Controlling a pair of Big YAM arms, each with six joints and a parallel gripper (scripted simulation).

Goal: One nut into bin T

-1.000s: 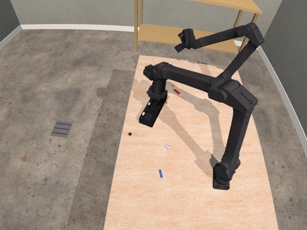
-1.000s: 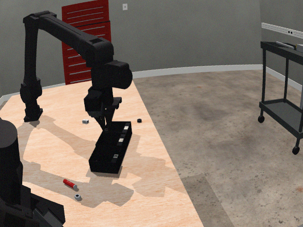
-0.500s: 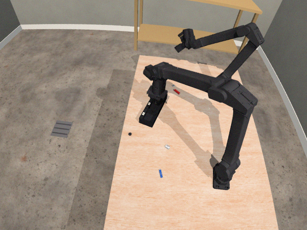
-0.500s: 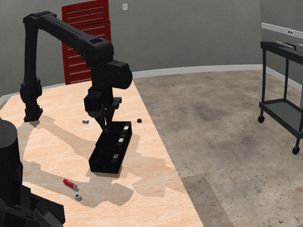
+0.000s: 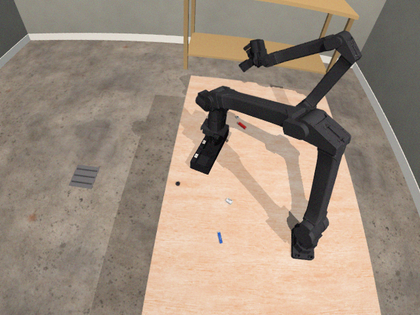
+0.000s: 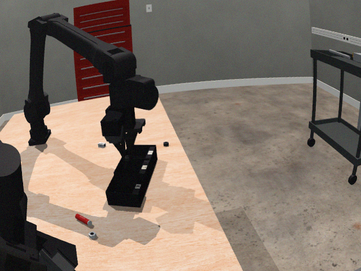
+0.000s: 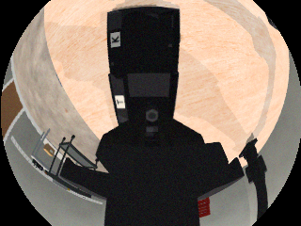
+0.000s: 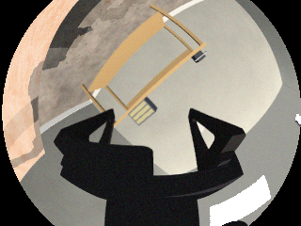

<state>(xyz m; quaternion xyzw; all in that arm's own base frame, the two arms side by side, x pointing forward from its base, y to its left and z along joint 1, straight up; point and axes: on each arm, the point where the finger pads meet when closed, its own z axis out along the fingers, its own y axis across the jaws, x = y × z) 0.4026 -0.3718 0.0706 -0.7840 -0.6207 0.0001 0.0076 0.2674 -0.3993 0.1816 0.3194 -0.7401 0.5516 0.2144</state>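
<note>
My left hand is 10 mm short of the black bin and 50 mm above it. The rest, counted from my left hand: grey nut (80 mm behind, 250 mm to the right, 70 mm below); then blue cylinder (100 mm behind, 390 mm to the left, 70 mm below); then red cylinder (110 mm behind, 200 mm to the right, 60 mm below).
</note>
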